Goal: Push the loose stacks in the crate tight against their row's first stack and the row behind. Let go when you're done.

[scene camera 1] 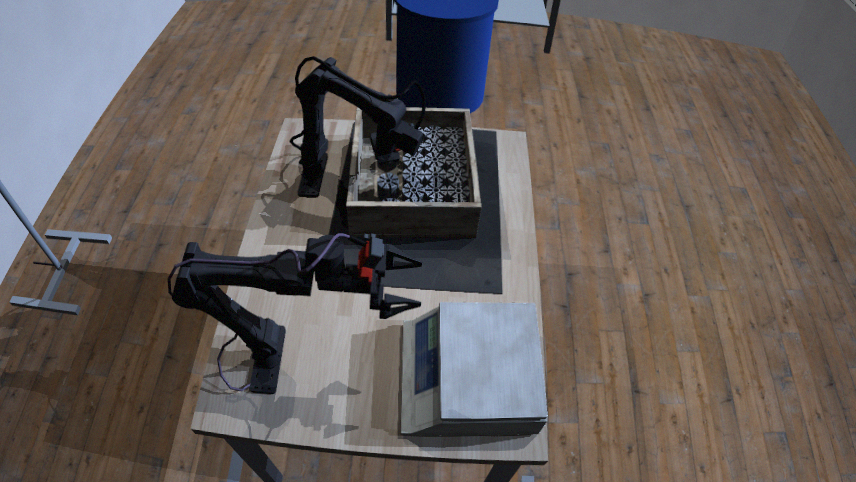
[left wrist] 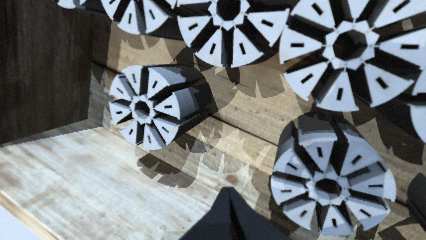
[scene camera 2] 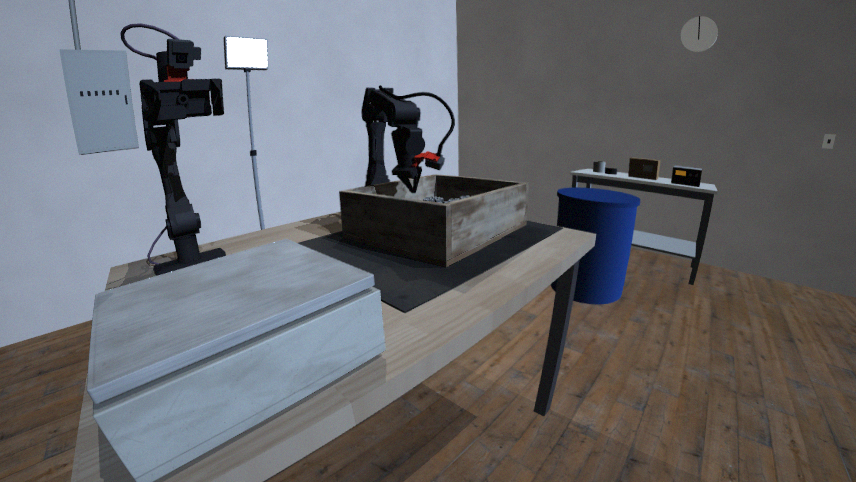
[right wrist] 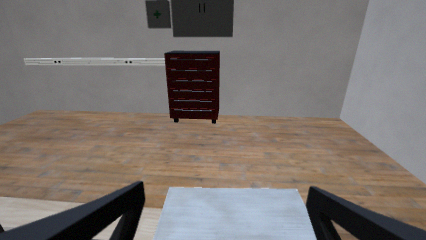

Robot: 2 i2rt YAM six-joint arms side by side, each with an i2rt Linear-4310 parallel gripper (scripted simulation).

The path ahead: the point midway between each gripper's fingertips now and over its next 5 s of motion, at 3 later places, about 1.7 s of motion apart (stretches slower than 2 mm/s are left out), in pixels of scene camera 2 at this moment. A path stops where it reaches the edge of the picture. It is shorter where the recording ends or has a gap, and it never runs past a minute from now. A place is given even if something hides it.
My left gripper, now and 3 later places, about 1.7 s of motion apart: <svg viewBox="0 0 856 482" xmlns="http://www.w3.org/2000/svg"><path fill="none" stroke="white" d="M413 192L412 208L408 210L406 210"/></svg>
My right gripper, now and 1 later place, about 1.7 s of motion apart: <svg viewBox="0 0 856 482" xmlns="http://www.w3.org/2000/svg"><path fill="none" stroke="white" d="M191 94L187 79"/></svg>
